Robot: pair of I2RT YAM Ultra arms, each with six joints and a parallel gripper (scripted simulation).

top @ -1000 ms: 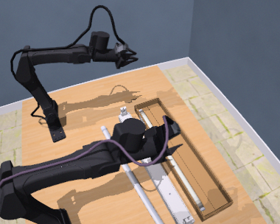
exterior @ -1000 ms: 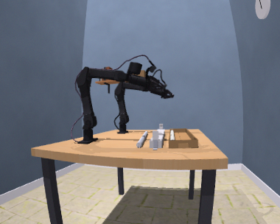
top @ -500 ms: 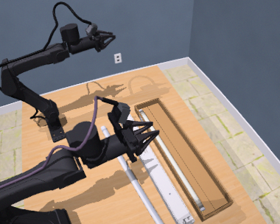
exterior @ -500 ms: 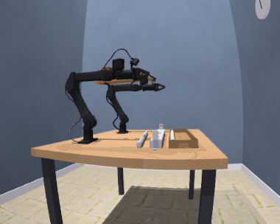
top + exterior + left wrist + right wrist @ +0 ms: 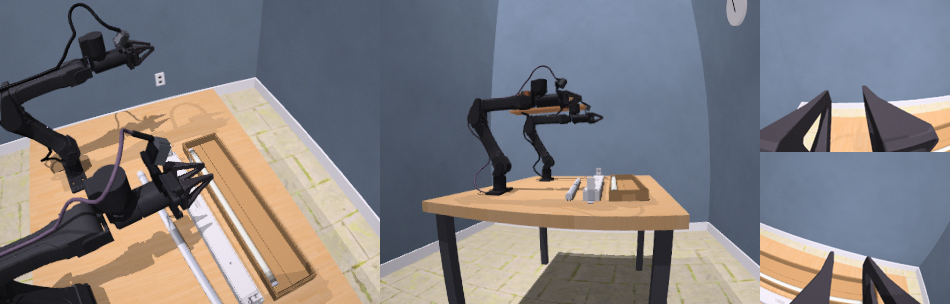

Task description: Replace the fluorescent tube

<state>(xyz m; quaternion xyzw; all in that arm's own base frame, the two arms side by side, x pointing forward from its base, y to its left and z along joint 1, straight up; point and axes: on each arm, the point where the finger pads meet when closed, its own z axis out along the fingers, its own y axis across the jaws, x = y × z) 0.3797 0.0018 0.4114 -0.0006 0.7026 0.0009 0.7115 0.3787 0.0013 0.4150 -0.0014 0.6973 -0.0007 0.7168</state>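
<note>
Right now my right hand is 40 cm above the LED tube, 10 cm to the right of it and 6 cm past it. The rest, counted from my right hand: light fixture 36 cm below, 12 cm to the left, 4 cm ahead; then old fluorescent tube 40 cm below, 14 cm to the left, 12 cm ahead; then lampholder 35 cm below, 18 cm to the right, 8 cm ahead.
</note>
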